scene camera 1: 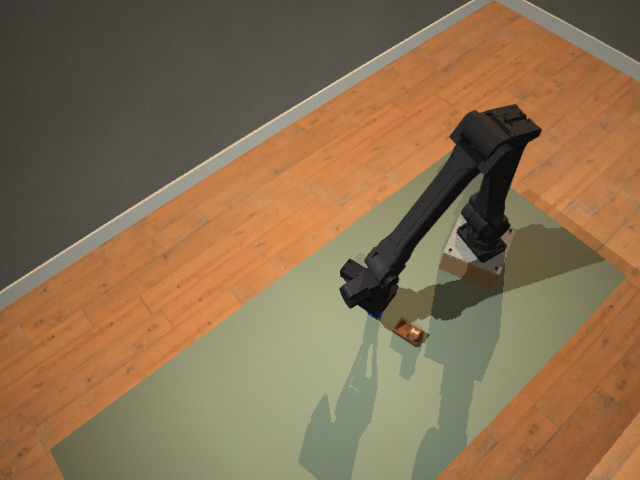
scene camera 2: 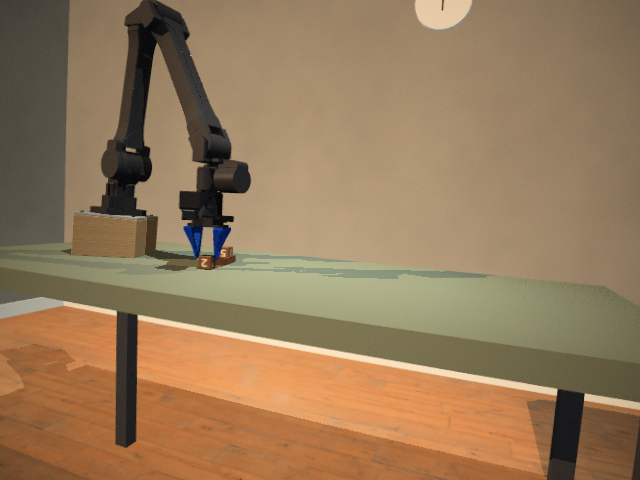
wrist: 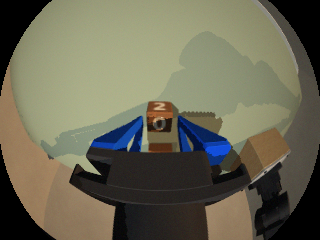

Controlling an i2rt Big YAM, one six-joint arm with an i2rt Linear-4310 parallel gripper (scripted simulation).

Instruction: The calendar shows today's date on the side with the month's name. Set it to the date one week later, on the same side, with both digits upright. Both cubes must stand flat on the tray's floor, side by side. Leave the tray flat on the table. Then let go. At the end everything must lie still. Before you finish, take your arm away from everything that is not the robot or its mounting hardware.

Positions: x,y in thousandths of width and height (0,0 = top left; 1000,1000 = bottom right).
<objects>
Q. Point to a brown cube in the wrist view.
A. At 498,481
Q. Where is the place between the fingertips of my gripper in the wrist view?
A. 502,502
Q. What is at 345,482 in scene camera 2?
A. My gripper.
</objects>
